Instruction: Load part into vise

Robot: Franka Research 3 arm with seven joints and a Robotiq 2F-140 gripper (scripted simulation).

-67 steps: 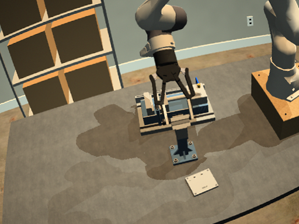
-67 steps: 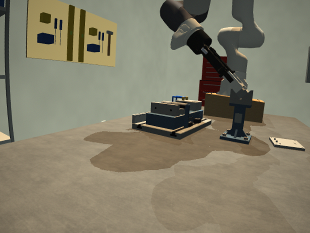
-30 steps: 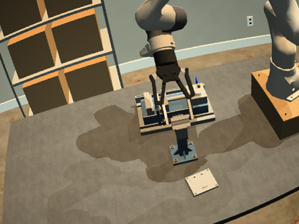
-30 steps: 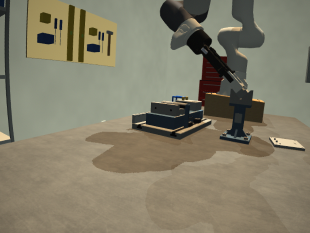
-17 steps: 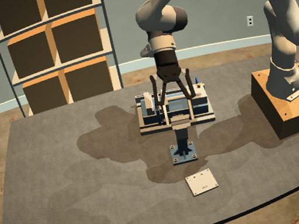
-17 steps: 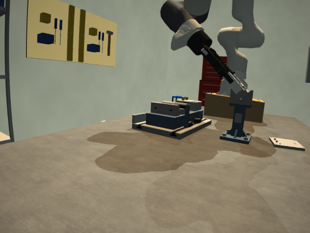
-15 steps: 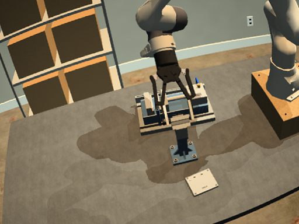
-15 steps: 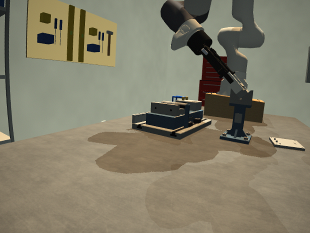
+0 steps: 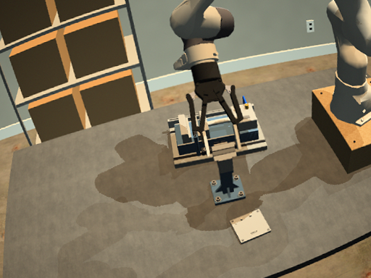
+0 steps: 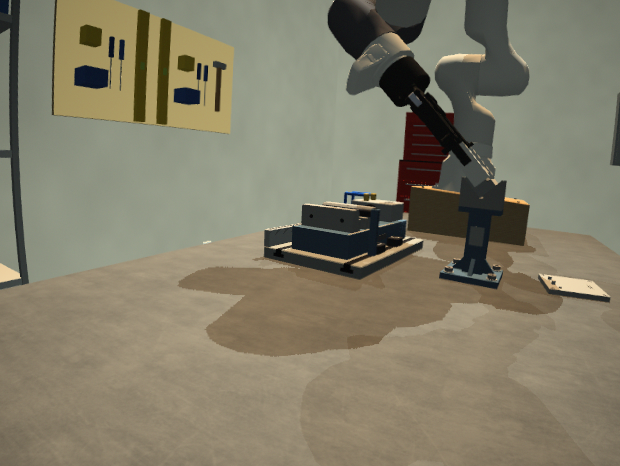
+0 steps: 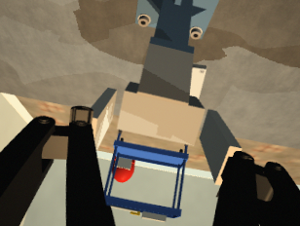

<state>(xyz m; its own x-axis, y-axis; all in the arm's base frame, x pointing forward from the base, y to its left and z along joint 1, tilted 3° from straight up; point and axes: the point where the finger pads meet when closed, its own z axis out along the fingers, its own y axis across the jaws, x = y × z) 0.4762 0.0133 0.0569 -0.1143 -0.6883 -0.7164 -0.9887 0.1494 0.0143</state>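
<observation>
Right now the part is 20 mm to the left of my hand and 20 mm below it. From my hand the other things lie so: moving jaw 210 mm to the right, 100 mm below, 10 mm behind; work stop rod 170 mm to the right, 90 mm below, 30 mm ahead; cylinder rod 200 mm to the right, 100 mm below, 60 mm behind.
</observation>
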